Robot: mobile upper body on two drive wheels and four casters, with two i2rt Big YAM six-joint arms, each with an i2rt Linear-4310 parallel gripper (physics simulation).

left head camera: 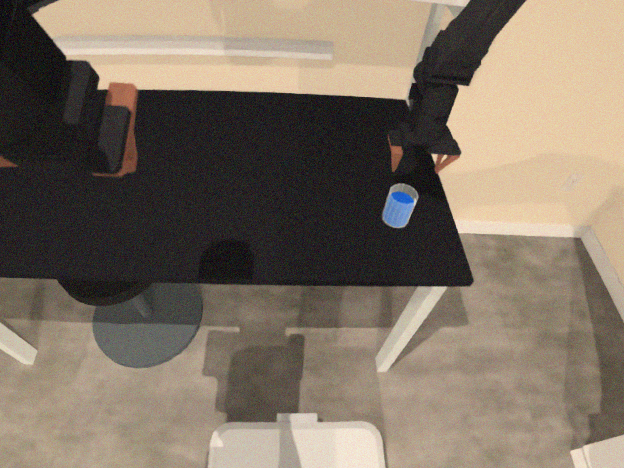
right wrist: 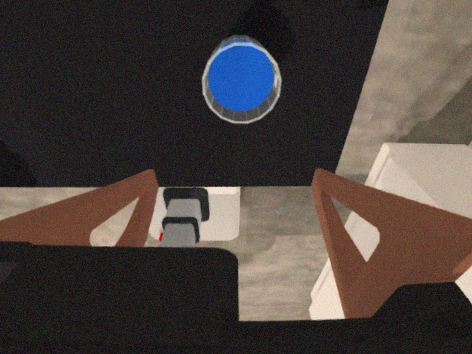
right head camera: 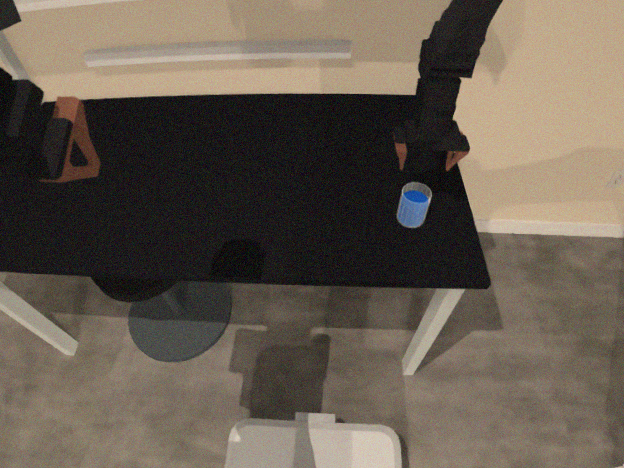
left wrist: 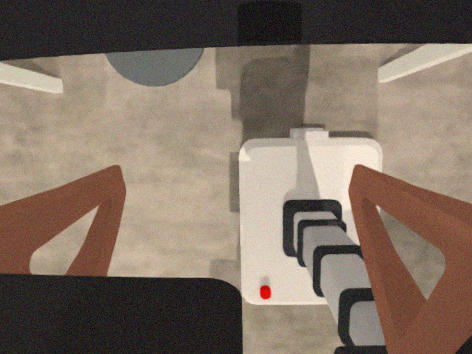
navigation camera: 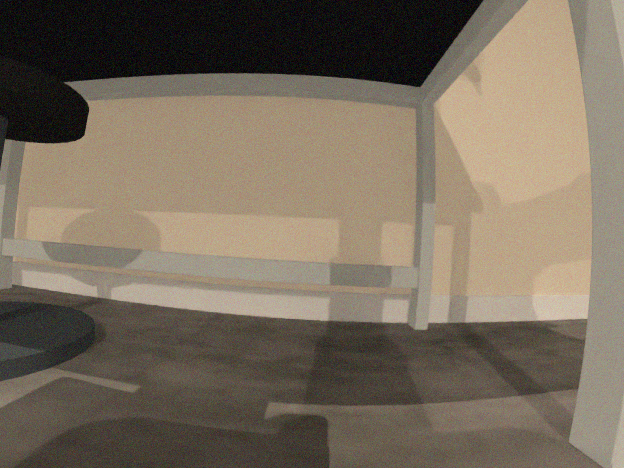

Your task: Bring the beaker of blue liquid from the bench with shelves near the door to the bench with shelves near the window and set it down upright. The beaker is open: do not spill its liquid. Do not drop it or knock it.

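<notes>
A clear beaker of blue liquid [left head camera: 399, 207] [right head camera: 413, 206] [right wrist: 241, 79] stands upright near the right end of the black bench top [left head camera: 262, 201] [right head camera: 282, 201] [right wrist: 100, 100]. My right gripper [left head camera: 415, 168] [right head camera: 425, 167] [right wrist: 234, 177] is open and empty; in the head views it is behind the beaker, on the wall side, with its fingers apart from it. My left gripper [left wrist: 237, 178] is open and empty, high at the left in the head views, far from the beaker. The bench near the window cannot be made out in these views.
A round stool base [left head camera: 146, 327] [right head camera: 178, 322] stands under the bench's front edge. Pale bench legs [left head camera: 410, 329] [right head camera: 433, 329] [navigation camera: 604, 251] reach the floor. My white base [left head camera: 297, 443] [right head camera: 312, 443] [left wrist: 270, 175] is in front of the bench. A white piece of furniture [left head camera: 604, 453] [right wrist: 430, 165] is at the lower right.
</notes>
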